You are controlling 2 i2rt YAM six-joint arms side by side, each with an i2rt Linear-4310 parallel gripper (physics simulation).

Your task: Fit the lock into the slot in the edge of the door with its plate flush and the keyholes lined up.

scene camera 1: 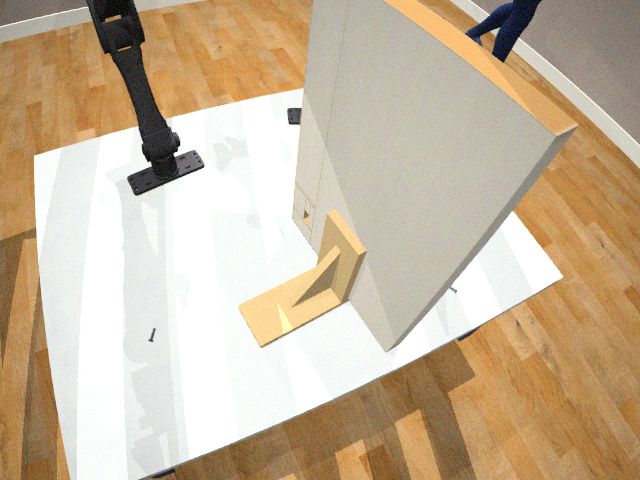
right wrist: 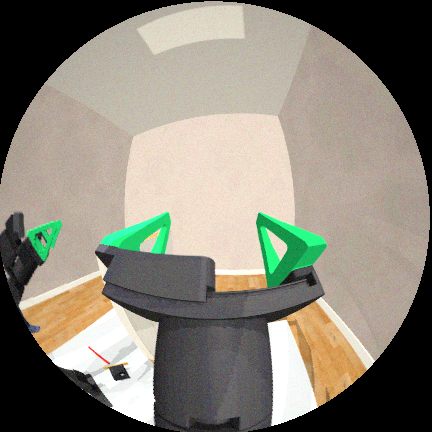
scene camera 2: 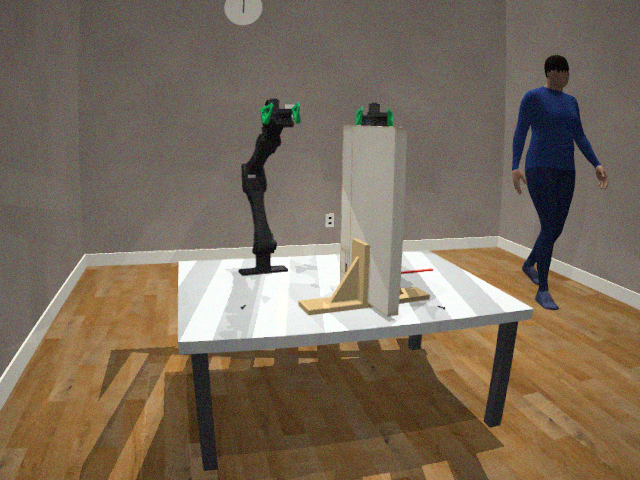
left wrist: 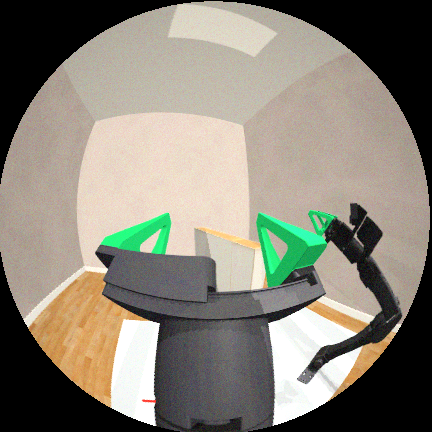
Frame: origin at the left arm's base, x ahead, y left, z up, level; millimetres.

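Where they show: left gripper, between the fingertips: (right wrist: 58, 222) (scene camera 2: 374, 108) (left wrist: 213, 217); right gripper, between the fingertips: (right wrist: 213, 216) (scene camera 2: 285, 104) (left wrist: 313, 211); right arm's base, origin of its link: (scene camera 1: 166, 172) (scene camera 2: 263, 271).
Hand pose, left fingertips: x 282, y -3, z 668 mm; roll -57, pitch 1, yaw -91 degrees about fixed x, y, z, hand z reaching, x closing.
Each offset is from my left fingertips to the top centre of the thing. "spot": to the spot under its first point. Level surfaces: height alone.
The pale door (scene camera 1: 413, 129) (scene camera 2: 372, 206) (left wrist: 230, 260) stands upright on the table. A small square hole @(spot: dx +146, dy -90, dz -583 mm) (scene camera 1: 306, 214) shows low in its face near the far edge; the slot cannot be made out. A dark flat case with a small hole and a yellowish plate along one side, which looks like the lock (right wrist: 119, 372), lies on the table in the right wrist view. My left gripper (scene camera 2: 374, 115) (left wrist: 213, 217) is open and empty, high up beyond the door's top in scene camera 2. My right gripper (scene camera 2: 281, 113) (right wrist: 213, 216) is open and empty, high up, left of the door there.
Wooden brackets (scene camera 1: 273, 315) (scene camera 2: 416, 295) brace both sides of the door. Screws @(dx +374, dy -426, dz -658 mm) (scene camera 1: 152, 334) @(dx +314, dy +240, dz -658 mm) (scene camera 1: 453, 289) (scene camera 2: 242, 306) (scene camera 2: 440, 307) lie on the table @(dz -667 mm) (scene camera 1: 206, 392). A thin red rod @(dx -133, dy +195, dz -662 mm) (scene camera 2: 417, 271) (left wrist: 149, 400) (right wrist: 99, 355) lies there too. A person (scene camera 2: 552, 129) stands beyond the table.
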